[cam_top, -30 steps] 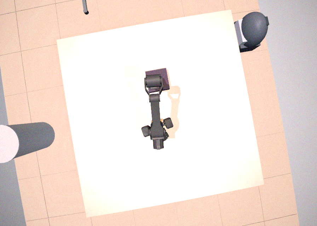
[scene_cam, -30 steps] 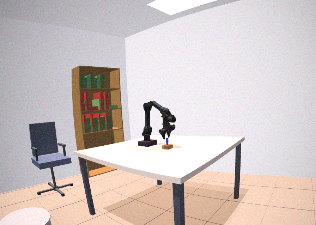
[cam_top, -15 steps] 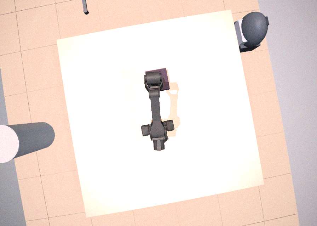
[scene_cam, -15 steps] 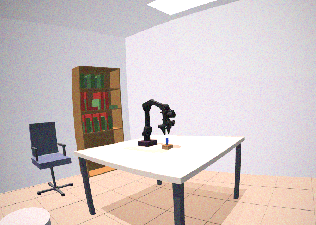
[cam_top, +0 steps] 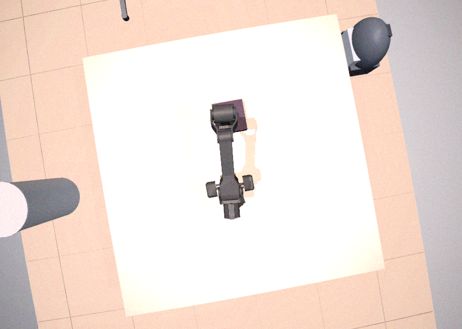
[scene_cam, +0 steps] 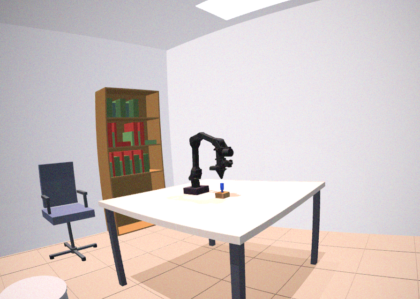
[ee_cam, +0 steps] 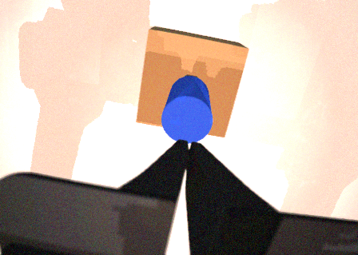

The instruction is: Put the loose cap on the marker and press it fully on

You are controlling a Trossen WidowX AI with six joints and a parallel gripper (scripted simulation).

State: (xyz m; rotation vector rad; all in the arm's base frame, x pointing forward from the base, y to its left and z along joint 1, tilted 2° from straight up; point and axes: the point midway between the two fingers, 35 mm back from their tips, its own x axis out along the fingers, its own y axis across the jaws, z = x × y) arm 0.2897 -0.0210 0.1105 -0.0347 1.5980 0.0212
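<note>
Now: gripper tip 50 mm above the blue cap. From my gripper tip the other things lie so: holder block 120 mm below.
</note>
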